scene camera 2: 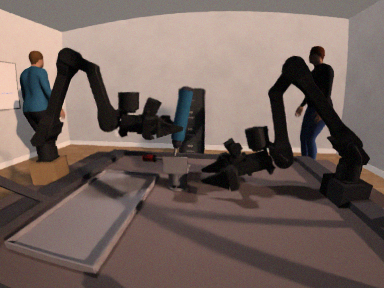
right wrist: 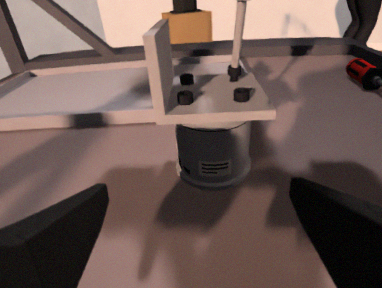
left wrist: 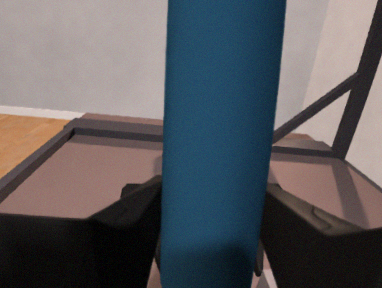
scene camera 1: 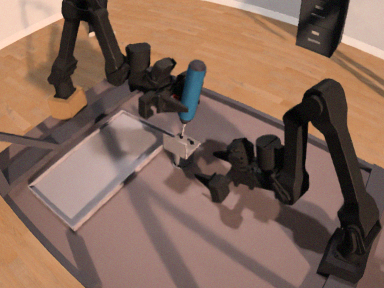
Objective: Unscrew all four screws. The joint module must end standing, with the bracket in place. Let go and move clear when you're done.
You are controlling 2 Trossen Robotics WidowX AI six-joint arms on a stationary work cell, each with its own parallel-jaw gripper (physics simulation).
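Frame: origin at the left arm's base, x back, y left, z down, level; metres.
Seen in the pictures: left gripper, fingertip midpoint: [scene camera 2: 184, 128] [left wrist: 208, 186] [scene camera 1: 193, 106]; right gripper, fingertip midpoint: [scene camera 2: 201, 175] [right wrist: 199, 189] [scene camera 1: 204, 164]; left arm's base, link origin: [scene camera 2: 48, 159] [right wrist: 185, 12] [scene camera 1: 65, 93]; right arm's base, link origin: [scene camera 2: 347, 179] [scene camera 1: 349, 251].
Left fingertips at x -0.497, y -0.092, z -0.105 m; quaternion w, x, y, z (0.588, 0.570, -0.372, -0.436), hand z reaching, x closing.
Observation:
Offsets run from my left fingertips to a thing's top centre.
The joint module @[dx +0.026, dy -0.015, dz +0.121 m] [scene camera 1: 177, 159] [scene camera 2: 176, 181] [right wrist: 215, 150] stands upright on the table. The pale L-shaped bracket [scene camera 1: 175, 145] [scene camera 2: 175, 165] [right wrist: 215, 107] lies on its top, its flange upright. Dark screw heads @[dx +0.014, dy -0.037, dz +0.113 m] [right wrist: 185, 97] @[dx +0.004, dy -0.004, dz +0.113 m] [right wrist: 241, 94] @[dx +0.048, dy -0.027, dz +0.113 m] [right wrist: 186, 79] show on the plate. A fourth screw @[dx +0.037, dy +0.007, dz +0.107 m] [right wrist: 234, 72] is under the tip of the blue screwdriver @[dx +0.013, dy +0.005, dz -0.127 m] [scene camera 1: 192, 92] [scene camera 2: 182, 115] [left wrist: 220, 125] [right wrist: 238, 35]. My left gripper [scene camera 1: 184, 102] [scene camera 2: 177, 129] [left wrist: 208, 186] is shut on its handle, slightly tilted. My right gripper [scene camera 1: 205, 165] [scene camera 2: 203, 175] [right wrist: 199, 189] is open and low beside the module, not touching it.
A shallow rimmed tray @[dx +0.250, dy -0.100, dz +0.169 m] [scene camera 1: 97, 209] [scene camera 2: 50, 259] [right wrist: 50, 121] lies left of the module in the scene views. A red screwdriver @[dx +0.106, dy +0.250, dz +0.156 m] [scene camera 2: 149, 157] [right wrist: 362, 72] lies on the table behind the module, towards the far edge in scene camera 2. A raised dark edge surrounds the table.

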